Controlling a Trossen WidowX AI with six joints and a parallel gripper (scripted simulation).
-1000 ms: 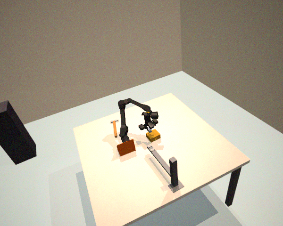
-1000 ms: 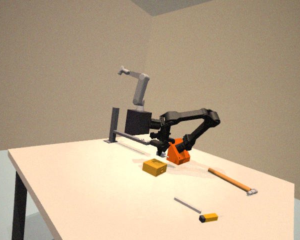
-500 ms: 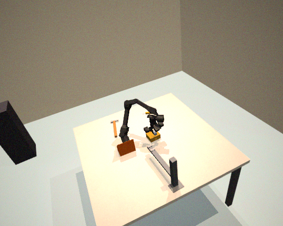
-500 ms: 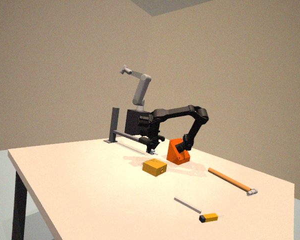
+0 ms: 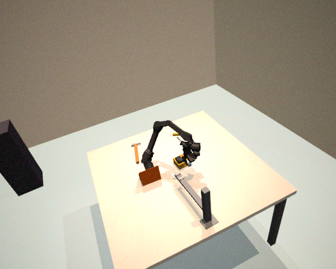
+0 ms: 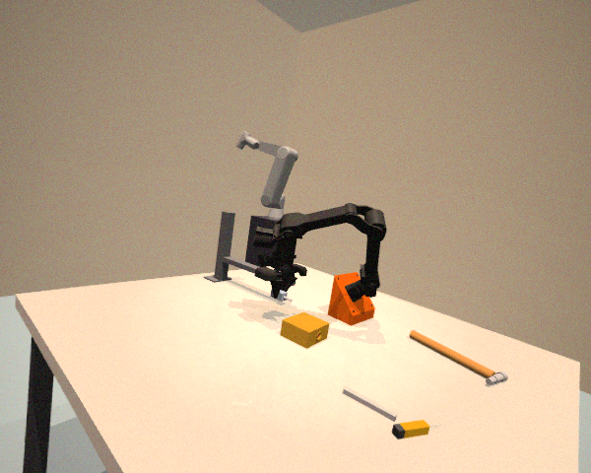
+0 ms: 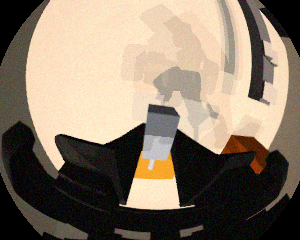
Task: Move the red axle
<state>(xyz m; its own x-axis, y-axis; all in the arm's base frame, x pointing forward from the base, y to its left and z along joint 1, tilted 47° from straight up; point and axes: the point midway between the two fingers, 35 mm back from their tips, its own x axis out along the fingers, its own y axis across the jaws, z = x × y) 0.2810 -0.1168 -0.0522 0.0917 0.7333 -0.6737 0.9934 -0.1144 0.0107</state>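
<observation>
Right now my gripper tip is 120 mm to the right of the yellow beam and 60 mm above it. Round my gripper tip: small grey block 20 mm to the left, 10 mm above; then grey rod 400 mm to the left, 140 mm ahead, 80 mm below; then yellow-handled tool 510 mm to the left, 140 mm ahead, 80 mm below.
</observation>
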